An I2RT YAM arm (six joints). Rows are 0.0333 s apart.
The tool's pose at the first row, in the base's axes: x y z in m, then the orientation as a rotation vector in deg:
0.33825, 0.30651, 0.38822, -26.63, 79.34, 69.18
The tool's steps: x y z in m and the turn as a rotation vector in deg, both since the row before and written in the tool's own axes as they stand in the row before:
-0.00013, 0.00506, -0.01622, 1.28, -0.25, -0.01
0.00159, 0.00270, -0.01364, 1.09, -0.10, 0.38
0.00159, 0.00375, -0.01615, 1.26, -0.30, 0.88
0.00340, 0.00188, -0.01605, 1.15, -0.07, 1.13
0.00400, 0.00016, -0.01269, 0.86, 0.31, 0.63
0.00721, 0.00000, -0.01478, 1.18, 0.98, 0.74
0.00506, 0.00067, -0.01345, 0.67, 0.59, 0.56
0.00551, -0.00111, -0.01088, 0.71, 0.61, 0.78
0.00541, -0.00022, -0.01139, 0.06, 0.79, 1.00
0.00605, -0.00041, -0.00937, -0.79, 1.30, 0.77
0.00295, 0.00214, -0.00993, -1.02, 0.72, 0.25
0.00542, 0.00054, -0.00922, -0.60, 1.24, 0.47
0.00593, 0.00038, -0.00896, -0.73, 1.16, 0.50
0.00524, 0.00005, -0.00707, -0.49, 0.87, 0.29
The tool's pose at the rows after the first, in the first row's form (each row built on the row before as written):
0.32614, 0.29468, 0.38675, -25.58, 79.82, 68.24
0.31662, 0.28496, 0.38347, -24.50, 80.46, 67.74
0.30473, 0.27376, 0.38020, -22.84, 81.19, 67.53
0.29368, 0.26278, 0.37472, -21.23, 82.14, 67.58
0.28541, 0.25419, 0.36881, -20.40, 83.08, 67.42
0.27501, 0.24519, 0.35979, -19.69, 84.81, 67.08
0.26521, 0.23671, 0.35355, -19.21, 85.87, 66.99
0.25797, 0.22963, 0.34667, -18.55, 87.03, 67.04
0.24964, 0.22252, 0.34042, -18.28, 88.07, 67.77
0.24234, 0.21712, 0.33393, -19.07, 89.01, 69.01
0.23403, 0.21105, 0.33147, -20.02, 89.14, 70.03
0.22649, 0.20559, 0.32618, -20.88, 90.02, 70.88
0.21905, 0.20026, 0.32053, -21.76, 90.77, 71.86
0.21318, 0.19599, 0.31556, -22.45, 91.33, 72.48

